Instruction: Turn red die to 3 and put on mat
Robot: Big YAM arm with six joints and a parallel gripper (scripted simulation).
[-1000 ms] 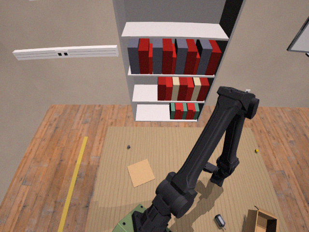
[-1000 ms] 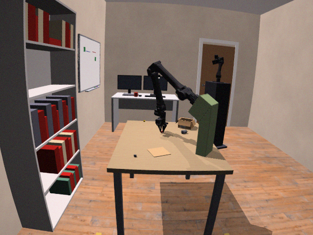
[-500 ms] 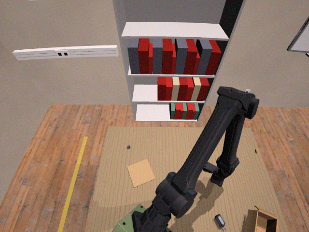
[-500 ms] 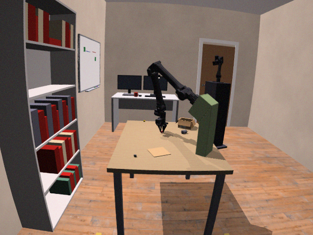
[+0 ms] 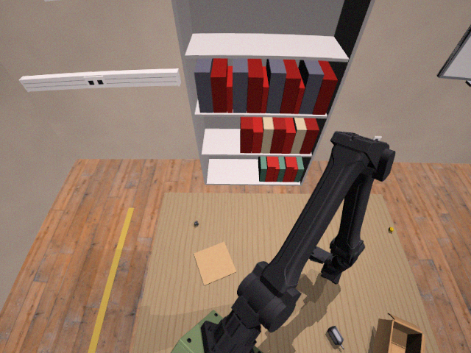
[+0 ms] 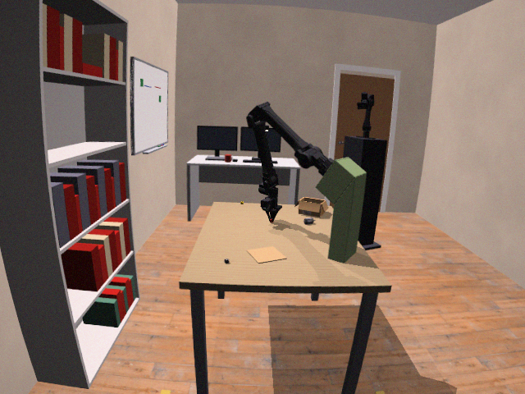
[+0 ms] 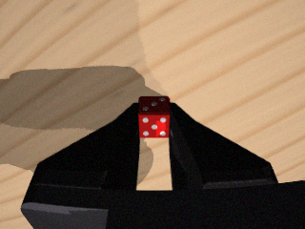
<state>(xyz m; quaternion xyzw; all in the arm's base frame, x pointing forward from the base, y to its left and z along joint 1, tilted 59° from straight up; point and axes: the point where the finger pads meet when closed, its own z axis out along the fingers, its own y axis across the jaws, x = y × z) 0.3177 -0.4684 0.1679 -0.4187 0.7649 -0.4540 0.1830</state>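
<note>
The red die lies 1 cm below my hand. Round my hand: yellow die (40 cm to the right, 5 cm ahead, 1 cm below); then cardboard box (33 cm behind, 9 cm to the right, 3 cm above); then dark object (22 cm behind, 8 cm to the left).
</note>
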